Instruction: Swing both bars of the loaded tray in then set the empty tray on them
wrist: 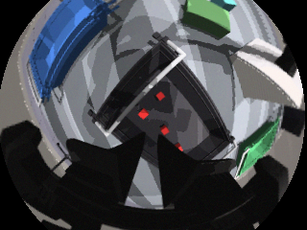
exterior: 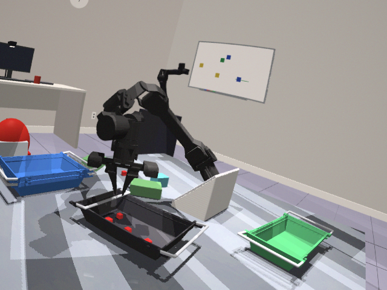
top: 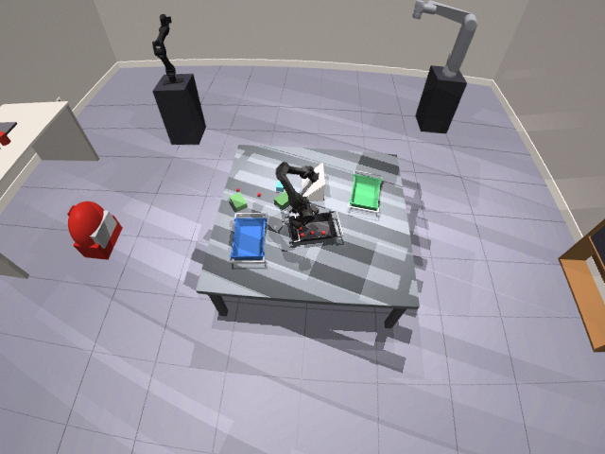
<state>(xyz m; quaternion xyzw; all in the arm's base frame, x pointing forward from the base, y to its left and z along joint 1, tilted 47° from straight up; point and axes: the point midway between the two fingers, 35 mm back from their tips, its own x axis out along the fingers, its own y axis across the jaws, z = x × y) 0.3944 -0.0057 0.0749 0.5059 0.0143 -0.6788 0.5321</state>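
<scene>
My gripper tip is now 35 cm past the green tray, 41 cm to the right of it and 6 cm above it. Round my gripper tip: cyan block (39 cm behind, 19 cm to the right, 8 cm below).
</scene>
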